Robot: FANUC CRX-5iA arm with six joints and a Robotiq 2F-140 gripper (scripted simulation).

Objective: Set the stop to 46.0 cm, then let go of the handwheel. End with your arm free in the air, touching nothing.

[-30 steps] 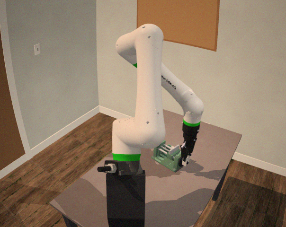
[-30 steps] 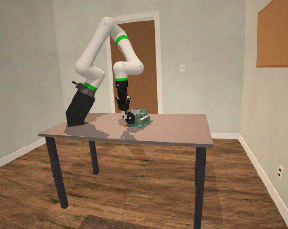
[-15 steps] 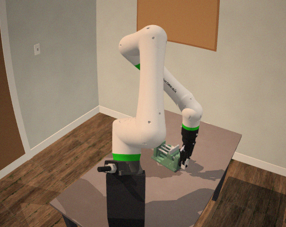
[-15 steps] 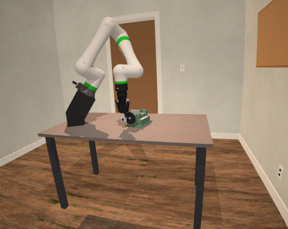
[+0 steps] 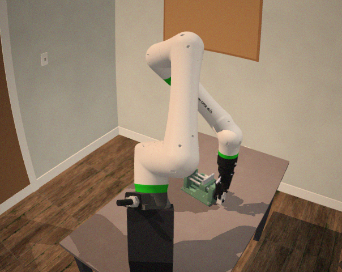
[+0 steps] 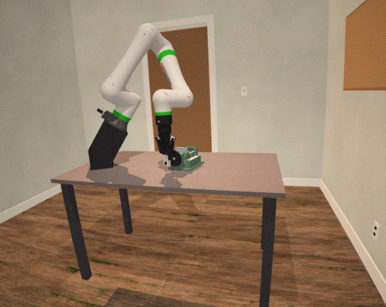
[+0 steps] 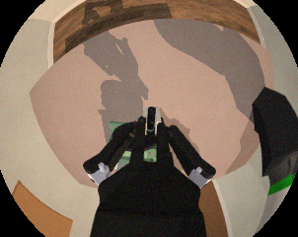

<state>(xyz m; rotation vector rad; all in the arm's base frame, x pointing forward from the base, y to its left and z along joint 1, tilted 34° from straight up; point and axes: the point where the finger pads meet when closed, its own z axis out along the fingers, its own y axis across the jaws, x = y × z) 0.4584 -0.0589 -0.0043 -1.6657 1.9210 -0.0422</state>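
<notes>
The green stop fixture lies 50 mm ahead of my hand, 110 mm to the left of it and 20 mm above it. Round my hand: black handwheel 10 mm ahead, 20 mm to the left, 10 mm below.
</notes>
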